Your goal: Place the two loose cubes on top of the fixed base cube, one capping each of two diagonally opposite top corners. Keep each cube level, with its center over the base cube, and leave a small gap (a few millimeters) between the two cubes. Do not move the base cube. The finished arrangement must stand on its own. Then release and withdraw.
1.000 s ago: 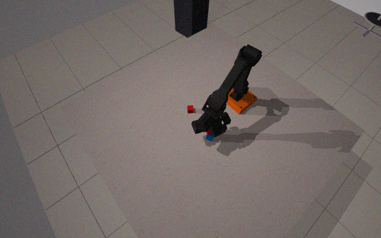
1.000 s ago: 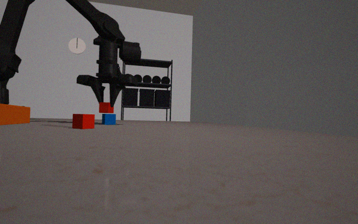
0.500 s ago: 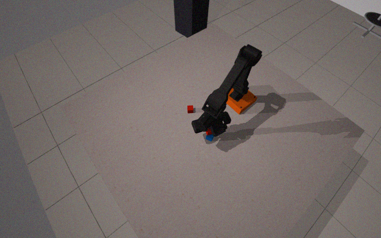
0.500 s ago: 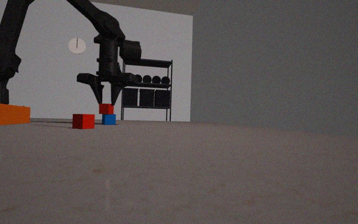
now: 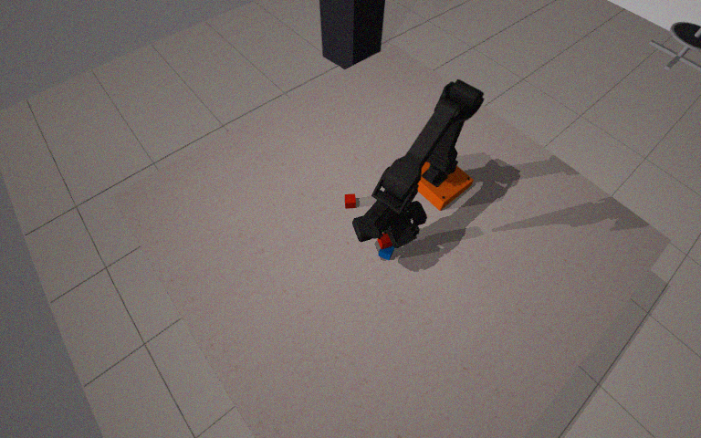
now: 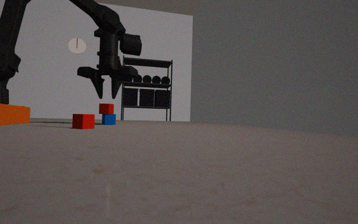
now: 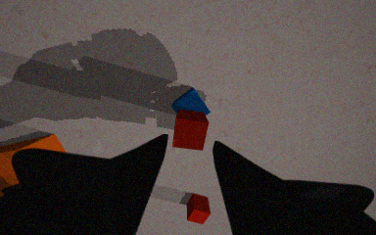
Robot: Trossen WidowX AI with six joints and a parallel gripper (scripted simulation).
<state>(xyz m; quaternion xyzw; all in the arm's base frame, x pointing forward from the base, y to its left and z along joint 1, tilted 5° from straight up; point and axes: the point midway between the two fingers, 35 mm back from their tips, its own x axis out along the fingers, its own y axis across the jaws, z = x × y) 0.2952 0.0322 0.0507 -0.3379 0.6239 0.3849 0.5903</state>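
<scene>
Now: the blue cube 1 cm ahead of my gripper tip, 2 cm to the left of it and 7 cm below it.
</scene>
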